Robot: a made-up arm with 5 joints. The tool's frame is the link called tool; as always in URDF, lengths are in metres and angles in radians. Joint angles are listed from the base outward. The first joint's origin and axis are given. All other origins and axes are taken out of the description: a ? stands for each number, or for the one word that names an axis. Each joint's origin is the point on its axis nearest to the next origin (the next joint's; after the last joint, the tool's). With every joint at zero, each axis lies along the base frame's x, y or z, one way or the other. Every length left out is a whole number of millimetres.
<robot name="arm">
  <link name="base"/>
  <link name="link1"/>
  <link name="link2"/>
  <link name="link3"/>
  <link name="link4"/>
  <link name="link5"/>
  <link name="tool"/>
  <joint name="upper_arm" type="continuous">
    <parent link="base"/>
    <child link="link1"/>
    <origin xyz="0 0 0.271" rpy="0 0 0"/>
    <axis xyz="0 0 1"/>
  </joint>
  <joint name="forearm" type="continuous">
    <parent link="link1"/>
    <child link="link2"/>
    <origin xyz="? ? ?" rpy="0 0 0"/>
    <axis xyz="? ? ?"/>
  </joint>
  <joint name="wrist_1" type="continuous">
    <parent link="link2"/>
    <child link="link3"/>
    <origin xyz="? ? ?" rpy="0 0 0"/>
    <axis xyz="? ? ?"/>
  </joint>
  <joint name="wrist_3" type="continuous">
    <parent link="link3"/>
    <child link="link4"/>
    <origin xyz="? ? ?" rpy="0 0 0"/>
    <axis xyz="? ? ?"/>
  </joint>
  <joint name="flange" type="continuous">
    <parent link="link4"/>
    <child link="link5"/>
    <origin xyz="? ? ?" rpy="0 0 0"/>
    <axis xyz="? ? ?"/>
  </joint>
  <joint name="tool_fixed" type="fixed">
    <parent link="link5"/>
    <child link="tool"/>
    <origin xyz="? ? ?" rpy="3.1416 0 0"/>
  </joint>
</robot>
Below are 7 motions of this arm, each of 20 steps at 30 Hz.
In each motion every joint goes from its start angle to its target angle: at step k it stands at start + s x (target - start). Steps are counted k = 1, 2, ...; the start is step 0. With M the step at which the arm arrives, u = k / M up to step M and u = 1 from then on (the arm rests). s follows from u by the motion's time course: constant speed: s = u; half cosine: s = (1 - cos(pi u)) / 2; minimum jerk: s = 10 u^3 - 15 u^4 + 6 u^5.
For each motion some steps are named. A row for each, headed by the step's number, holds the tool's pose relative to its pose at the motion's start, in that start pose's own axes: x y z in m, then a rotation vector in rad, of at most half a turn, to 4 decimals.
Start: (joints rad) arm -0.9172 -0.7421 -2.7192 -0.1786 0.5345
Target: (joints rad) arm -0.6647 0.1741 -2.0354 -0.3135 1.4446
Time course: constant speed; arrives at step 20
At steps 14, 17, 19, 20:
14: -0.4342 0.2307 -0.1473 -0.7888 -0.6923 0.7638
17: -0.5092 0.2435 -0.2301 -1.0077 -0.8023 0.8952
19: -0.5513 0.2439 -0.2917 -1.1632 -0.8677 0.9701
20: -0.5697 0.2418 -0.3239 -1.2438 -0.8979 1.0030

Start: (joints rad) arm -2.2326 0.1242 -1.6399 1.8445 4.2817
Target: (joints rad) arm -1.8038 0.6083 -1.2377 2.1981 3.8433
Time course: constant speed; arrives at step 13
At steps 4, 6, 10, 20:
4: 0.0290 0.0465 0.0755 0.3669 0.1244 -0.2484
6: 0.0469 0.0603 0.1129 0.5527 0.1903 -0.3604
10: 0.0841 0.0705 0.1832 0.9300 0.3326 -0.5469
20: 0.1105 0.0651 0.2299 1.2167 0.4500 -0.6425

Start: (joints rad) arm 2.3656 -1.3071 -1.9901 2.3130 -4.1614
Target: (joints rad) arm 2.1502 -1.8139 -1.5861 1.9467 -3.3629
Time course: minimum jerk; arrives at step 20
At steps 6, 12, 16, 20:
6: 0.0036 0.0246 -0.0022 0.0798 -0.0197 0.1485
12: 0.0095 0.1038 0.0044 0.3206 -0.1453 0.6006
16: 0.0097 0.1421 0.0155 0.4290 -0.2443 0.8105
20: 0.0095 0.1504 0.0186 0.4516 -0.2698 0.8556

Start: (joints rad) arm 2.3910 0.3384 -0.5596 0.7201 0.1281
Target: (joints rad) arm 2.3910 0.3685 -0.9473 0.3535 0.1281
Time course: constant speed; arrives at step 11
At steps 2, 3, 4, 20:
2: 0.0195 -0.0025 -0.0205 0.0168 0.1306 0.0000
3: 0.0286 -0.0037 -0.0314 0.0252 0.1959 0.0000
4: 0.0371 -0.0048 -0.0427 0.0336 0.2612 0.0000
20: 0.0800 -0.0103 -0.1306 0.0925 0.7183 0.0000

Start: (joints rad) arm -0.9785 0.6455 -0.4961 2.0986 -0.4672
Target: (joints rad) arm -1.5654 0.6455 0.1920 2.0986 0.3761
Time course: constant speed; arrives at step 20
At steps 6, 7, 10, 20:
6: -0.0002 0.0210 0.0476 0.1869 -0.1522 0.1277
7: -0.0004 0.0230 0.0557 0.2119 -0.1826 0.1459
10: -0.0014 0.0262 0.0804 0.2749 -0.2809 0.1948
20: -0.0144 0.0148 0.1581 0.3400 -0.6480 0.2951

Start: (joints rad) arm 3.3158 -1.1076 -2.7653 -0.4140 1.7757
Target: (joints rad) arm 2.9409 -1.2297 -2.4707 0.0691 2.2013
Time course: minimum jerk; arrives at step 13
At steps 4, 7, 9, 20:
4: -0.0319 0.0166 0.0058 -0.1241 -0.0287 0.0435
7: -0.1032 0.0600 0.0058 -0.4103 -0.0472 0.1159
9: -0.1456 0.0906 -0.0039 -0.5879 -0.0236 0.1404
20: -0.1722 0.1121 -0.0148 -0.7036 0.0083 0.1468

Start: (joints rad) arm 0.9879 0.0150 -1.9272 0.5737 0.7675
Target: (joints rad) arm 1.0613 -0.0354 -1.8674 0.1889 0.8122
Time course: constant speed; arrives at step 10
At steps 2, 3, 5, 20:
2: 0.0006 -0.0074 -0.0080 0.0627 0.0437 0.0061
3: 0.0009 -0.0109 -0.0122 0.0942 0.0654 0.0095
5: 0.0012 -0.0175 -0.0210 0.1577 0.1080 0.0172
20: 0.0013 -0.0319 -0.0447 0.3185 0.2118 0.0409

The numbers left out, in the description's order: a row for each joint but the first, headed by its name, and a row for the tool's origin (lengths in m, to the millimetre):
forearm: xyz 0 0 0, axis 0 1 0
wrist_1: xyz 0.059 0 0.316, axis 0 1 0
wrist_3: xyz 0.047 0 -0.207, axis 0 1 0
flange: xyz 0.064 0 -0.082, axis 0 0 -1
tool: xyz 0 0 0

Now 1 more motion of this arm.
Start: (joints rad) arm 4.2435 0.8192 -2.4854 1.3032 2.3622
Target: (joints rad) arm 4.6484 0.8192 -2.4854 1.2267 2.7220
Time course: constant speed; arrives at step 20
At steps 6, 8, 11, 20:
6: -0.0465 0.0499 -0.0030 -0.0180 -0.0466 -0.0051
8: -0.0607 0.0677 -0.0046 -0.0256 -0.0620 -0.0066
11: -0.0807 0.0954 -0.0077 -0.0384 -0.0849 -0.0087
20: -0.1305 0.1842 -0.0214 -0.0875 -0.1507 -0.0139

